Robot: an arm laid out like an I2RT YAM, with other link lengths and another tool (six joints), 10 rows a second.
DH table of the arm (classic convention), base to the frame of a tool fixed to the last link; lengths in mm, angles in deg. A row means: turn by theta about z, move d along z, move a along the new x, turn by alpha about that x. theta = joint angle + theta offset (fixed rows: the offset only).
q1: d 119.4  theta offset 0  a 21.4  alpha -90
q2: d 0  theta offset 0  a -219.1  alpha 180
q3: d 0  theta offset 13.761  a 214.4  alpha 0
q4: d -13.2  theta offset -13.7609  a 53.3  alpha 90
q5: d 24.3  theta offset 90  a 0  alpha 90
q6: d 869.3  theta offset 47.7  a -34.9  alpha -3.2
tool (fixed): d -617.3  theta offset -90  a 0  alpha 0
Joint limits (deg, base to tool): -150..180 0..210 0..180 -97..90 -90..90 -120..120
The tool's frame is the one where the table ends.
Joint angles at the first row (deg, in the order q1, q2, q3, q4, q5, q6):
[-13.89, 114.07, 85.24, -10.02, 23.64, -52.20]
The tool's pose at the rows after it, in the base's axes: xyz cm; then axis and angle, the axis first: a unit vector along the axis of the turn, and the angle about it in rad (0 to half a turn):
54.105 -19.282 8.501 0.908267 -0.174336 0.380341 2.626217
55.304 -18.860 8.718 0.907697 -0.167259 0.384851 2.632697
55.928 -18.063 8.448 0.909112 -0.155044 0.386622 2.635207
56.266 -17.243 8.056 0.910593 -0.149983 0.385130 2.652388
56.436 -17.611 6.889 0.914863 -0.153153 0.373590 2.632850
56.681 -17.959 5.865 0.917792 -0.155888 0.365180 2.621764
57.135 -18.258 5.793 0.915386 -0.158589 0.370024 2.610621
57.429 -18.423 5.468 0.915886 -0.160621 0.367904 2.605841
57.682 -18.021 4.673 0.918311 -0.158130 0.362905 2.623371
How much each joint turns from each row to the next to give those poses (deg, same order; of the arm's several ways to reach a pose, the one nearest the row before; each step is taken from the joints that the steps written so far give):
[0.09, 3.51, 4.92, -0.44, 1.06, -0.45]
[0.53, 2.21, 3.53, -0.88, -0.35, -0.26]
[0.79, 0.97, 0.70, 0.44, -0.18, -0.70]
[0.61, 0.61, 0.53, -0.44, -0.61, 0.44]
[0.35, 2.55, 1.93, -0.69, 1.57, 0.17]
[0.09, 2.37, 1.85, -0.45, 0.89, 0.18]
[0.09, 1.24, 0.88, 1.05, 0.70, -0.09]
[0.09, 1.40, 1.58, -0.44, 0.44, 0.18]
[0.09, 1.23, 0.97, -0.61, -0.88, 0.43]

